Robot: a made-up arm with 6 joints. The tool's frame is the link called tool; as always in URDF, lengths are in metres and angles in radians. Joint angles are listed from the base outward.
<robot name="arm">
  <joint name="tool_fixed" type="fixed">
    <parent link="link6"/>
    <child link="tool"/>
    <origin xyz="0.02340 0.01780 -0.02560" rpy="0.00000 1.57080 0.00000"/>
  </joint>
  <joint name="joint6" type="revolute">
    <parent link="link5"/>
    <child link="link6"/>
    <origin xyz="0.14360 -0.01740 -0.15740" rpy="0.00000 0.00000 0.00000"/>
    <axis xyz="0 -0.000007 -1"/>
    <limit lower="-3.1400" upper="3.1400"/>
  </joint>
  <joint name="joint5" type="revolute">
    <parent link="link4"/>
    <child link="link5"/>
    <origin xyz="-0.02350 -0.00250 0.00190" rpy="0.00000 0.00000 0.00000"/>
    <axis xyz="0 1 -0.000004"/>
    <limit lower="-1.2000" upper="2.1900"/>
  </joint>
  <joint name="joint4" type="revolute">
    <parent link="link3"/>
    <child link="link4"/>
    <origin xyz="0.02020 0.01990 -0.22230" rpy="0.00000 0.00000 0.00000"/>
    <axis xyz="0 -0.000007 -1"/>
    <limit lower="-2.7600" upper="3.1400"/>
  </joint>
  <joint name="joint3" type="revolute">
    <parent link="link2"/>
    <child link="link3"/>
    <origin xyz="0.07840 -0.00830 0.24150" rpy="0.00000 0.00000 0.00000"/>
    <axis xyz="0 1 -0.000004"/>
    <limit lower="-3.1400" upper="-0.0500"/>
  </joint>
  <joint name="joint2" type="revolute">
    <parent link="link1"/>
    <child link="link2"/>
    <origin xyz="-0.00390 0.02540 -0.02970" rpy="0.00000 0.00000 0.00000"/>
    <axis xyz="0 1 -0.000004"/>
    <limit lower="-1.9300" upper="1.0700"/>
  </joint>
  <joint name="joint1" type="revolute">
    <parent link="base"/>
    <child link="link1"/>
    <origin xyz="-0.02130 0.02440 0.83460" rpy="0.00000 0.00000 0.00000"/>
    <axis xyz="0 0 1"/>
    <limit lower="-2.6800" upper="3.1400"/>
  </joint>
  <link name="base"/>
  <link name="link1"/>
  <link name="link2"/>
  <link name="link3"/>
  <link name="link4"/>
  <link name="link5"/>
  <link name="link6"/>
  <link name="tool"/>
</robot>
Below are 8 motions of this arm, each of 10 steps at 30 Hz.
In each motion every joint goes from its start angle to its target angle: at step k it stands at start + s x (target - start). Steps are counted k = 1, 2, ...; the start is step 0. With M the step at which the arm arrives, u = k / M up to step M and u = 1 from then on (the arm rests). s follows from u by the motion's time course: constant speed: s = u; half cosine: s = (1 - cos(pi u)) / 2; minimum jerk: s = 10 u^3 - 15 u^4 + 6 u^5.
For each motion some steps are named. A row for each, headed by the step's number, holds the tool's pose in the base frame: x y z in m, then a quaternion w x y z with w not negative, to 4 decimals.
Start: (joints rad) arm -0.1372 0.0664 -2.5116 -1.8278 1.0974 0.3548
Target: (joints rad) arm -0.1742 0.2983 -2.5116 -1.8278 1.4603 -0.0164
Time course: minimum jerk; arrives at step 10
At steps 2, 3, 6, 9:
2: 0.3105 -0.0925 1.4229 0.6214 -0.3297 -0.0096 -0.7107
3: 0.3200 -0.1043 1.4121 0.6096 -0.3363 0.0229 -0.7174
6: 0.3579 -0.1599 1.3524 0.5428 -0.3635 0.1843 -0.7343
9: 0.3728 -0.1898 1.3128 0.4967 -0.3743 0.2795 -0.7315

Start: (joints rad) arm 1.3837 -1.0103 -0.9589 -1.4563 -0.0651 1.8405
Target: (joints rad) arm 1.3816 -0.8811 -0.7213 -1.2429 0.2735 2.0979
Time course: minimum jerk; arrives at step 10
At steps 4, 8, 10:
4: -0.1267 0.2582 1.2060 0.7250 0.2909 0.0626 0.6212
8: -0.0573 0.3239 1.1304 0.7730 0.3331 0.2282 0.4894
10: -0.0510 0.3284 1.1216 0.7769 0.3359 0.2416 0.4747

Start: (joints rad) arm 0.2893 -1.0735 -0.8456 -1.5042 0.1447 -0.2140
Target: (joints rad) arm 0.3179 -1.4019 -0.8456 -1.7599 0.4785 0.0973
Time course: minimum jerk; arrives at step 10
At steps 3, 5, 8, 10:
3: 0.1312 0.2146 1.1680 0.6794 -0.7069 -0.1606 -0.1136
5: 0.1101 0.1863 1.1905 0.6987 -0.6701 -0.1634 -0.1901
8: 0.0734 0.1430 1.2204 0.7201 -0.6034 -0.1770 -0.2933
10: 0.0678 0.1369 1.2242 0.7224 -0.5931 -0.1796 -0.3068

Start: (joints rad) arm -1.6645 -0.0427 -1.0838 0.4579 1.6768 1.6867
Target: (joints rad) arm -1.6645 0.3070 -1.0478 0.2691 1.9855 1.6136
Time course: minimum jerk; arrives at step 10
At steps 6, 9, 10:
6: 0.0334 -0.1931 0.6483 0.4111 -0.7227 -0.2693 0.4860
9: 0.0256 -0.1482 0.6345 0.4629 -0.6714 -0.3456 0.4642
10: 0.0254 -0.1470 0.6343 0.4643 -0.6699 -0.3476 0.4635

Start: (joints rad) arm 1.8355 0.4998 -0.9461 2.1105 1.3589 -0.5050
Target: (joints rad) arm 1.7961 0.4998 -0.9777 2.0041 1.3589 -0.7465
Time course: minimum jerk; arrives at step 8
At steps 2, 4, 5, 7, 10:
2: -0.3137 0.4224 0.6586 0.0560 0.1416 0.8859 0.4382
4: -0.3108 0.4244 0.6622 0.0626 0.1261 0.8609 0.4890
5: -0.3090 0.4254 0.6641 0.0659 0.1171 0.8453 0.5171
7: -0.3070 0.4263 0.6663 0.0693 0.1066 0.8262 0.5488
10: -0.3068 0.4264 0.6664 0.0695 0.1059 0.8250 0.5508

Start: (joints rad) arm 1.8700 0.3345 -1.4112 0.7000 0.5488 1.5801
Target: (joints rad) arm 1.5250 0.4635 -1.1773 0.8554 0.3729 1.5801
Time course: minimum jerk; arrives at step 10
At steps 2, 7, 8, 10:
2: -0.1650 0.5608 0.7862 0.4602 0.2262 0.8565 0.0588
7: 0.0051 0.5278 0.6830 0.4769 0.3549 0.7952 -0.1191
8: 0.0264 0.5173 0.6703 0.4773 0.3714 0.7834 -0.1432
10: 0.0378 0.5109 0.6636 0.4773 0.3803 0.7765 -0.1565

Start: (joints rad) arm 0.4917 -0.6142 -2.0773 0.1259 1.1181 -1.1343
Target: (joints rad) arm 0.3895 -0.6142 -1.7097 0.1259 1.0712 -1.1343
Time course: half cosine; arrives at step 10
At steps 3, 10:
3: 0.1504 0.1809 1.3629 0.8189 -0.4960 -0.1220 0.2619
10: 0.2327 0.1942 1.2705 0.8112 -0.5082 0.0084 0.2893

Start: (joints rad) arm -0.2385 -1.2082 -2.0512 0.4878 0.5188 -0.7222
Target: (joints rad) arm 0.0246 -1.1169 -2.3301 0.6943 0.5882 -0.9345
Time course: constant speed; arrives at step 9
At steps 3, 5, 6, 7, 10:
3: -0.3216 0.1110 1.4099 0.7727 -0.2459 -0.5840 -0.0384
5: -0.3371 0.0966 1.4092 0.7578 -0.2413 -0.6062 -0.0106
6: -0.3445 0.0889 1.4086 0.7495 -0.2387 -0.6174 0.0029
7: -0.3518 0.0809 1.4079 0.7408 -0.2360 -0.6287 0.0160
10: -0.3656 0.0640 1.4059 0.7218 -0.2298 -0.6515 0.0411

